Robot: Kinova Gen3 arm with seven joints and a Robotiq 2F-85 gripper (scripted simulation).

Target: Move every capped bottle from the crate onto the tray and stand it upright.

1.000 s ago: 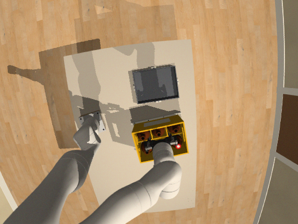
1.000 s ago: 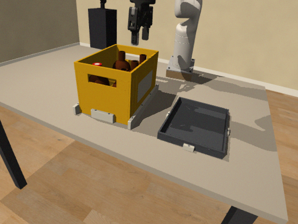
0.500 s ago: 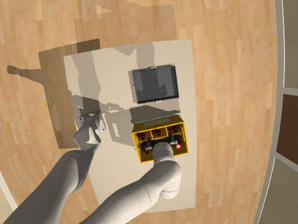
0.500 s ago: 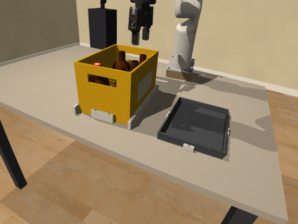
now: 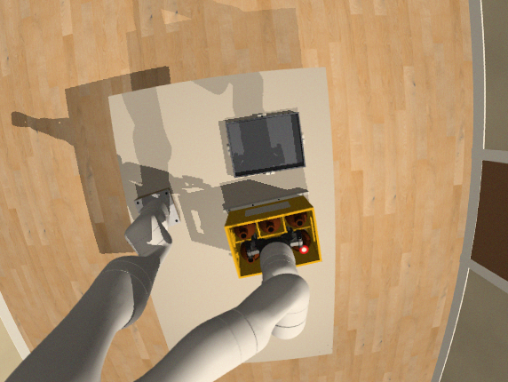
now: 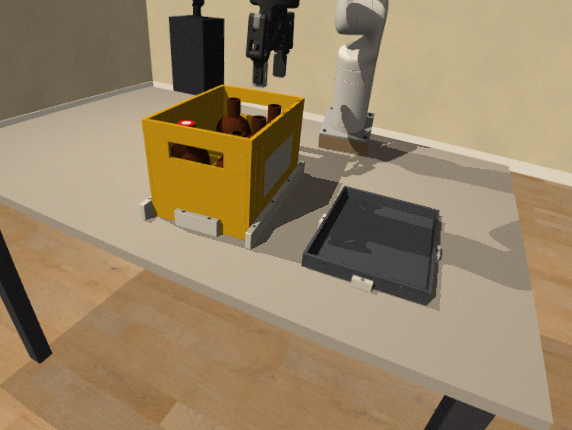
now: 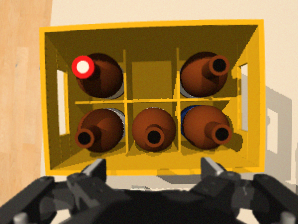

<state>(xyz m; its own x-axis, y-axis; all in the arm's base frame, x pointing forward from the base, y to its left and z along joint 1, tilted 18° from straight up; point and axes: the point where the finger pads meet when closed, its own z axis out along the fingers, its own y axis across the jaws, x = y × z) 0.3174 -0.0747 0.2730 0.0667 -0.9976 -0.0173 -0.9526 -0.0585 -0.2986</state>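
Right now the yellow crate is 10 mm ahead of my hand, 60 mm to the right of it and 150 mm below it. The rest, counted from my hand: dark grey tray 30 mm ahead, 230 mm to the left, 220 mm below.
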